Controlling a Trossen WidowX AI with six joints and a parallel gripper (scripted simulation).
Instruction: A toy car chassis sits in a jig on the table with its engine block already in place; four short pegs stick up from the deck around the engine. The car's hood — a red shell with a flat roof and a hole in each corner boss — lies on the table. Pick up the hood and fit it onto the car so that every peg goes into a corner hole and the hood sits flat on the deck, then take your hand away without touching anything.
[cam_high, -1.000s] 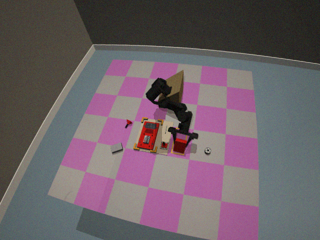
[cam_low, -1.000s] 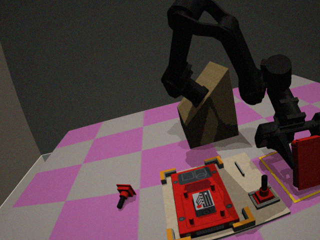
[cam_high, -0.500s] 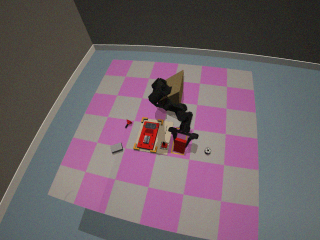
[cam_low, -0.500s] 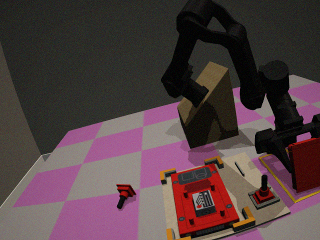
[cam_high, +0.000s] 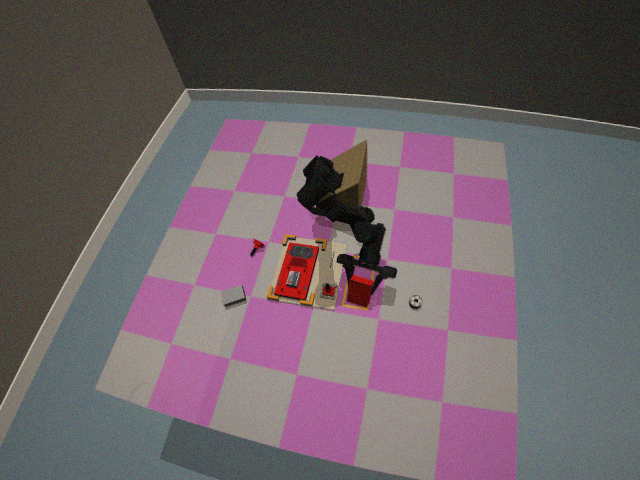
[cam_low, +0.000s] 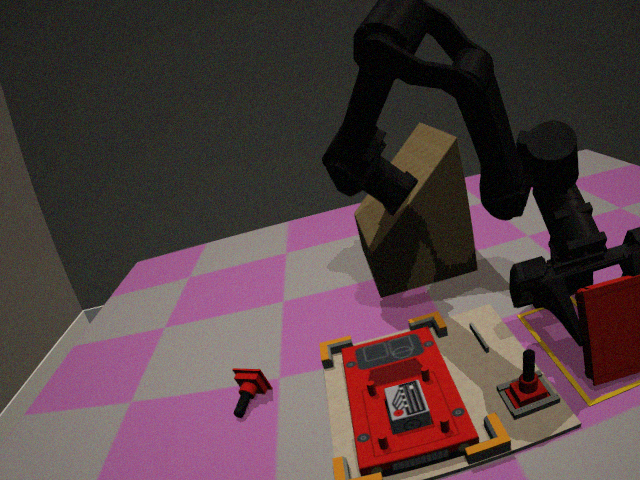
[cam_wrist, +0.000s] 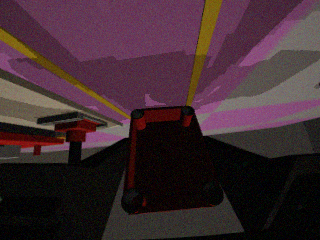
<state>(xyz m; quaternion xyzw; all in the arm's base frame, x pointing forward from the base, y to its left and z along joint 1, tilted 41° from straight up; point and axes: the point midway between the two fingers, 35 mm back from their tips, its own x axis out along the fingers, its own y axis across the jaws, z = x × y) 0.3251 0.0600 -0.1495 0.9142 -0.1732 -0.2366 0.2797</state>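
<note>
My gripper tip is now 1 cm below the red hood and 1 cm short of it.
</note>
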